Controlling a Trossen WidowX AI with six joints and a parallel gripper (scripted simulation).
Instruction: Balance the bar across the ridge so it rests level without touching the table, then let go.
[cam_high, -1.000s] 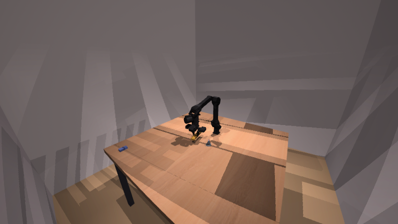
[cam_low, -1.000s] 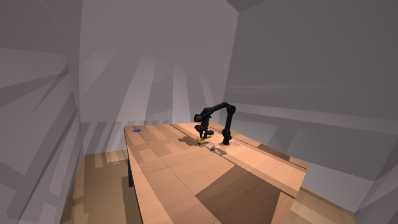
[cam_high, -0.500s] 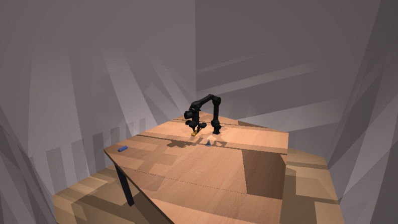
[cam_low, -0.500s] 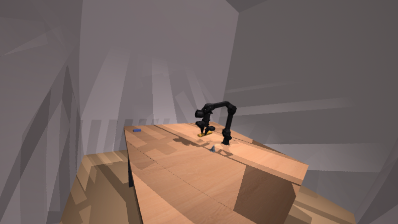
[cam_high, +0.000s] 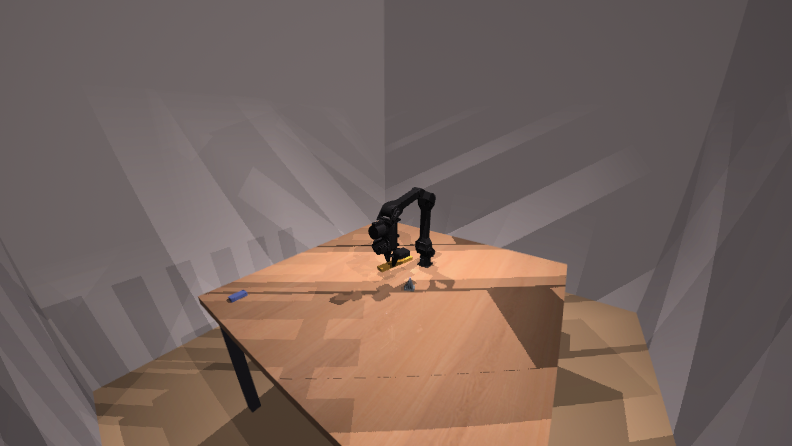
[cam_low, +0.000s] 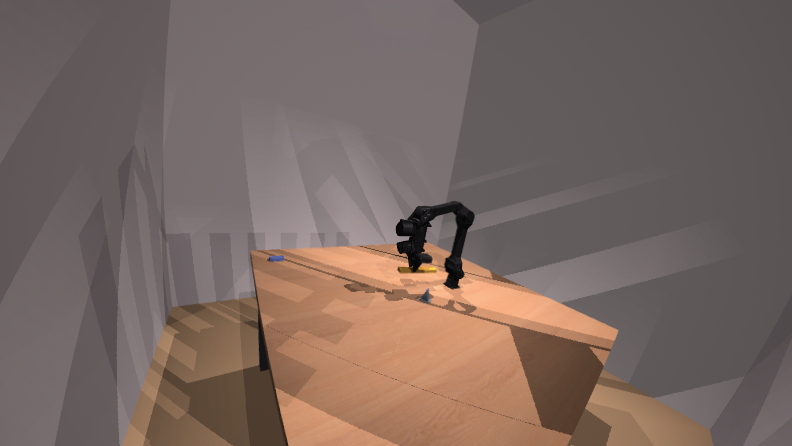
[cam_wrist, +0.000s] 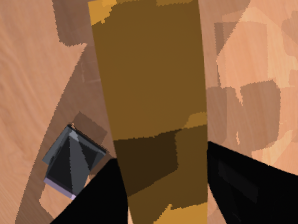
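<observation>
Now: gripper tip 3 cm past the yellow bar and 1 cm to the right of it. Round my gripper tip: small blue block (47 cm ahead, 47 cm to the right, 10 cm below).
</observation>
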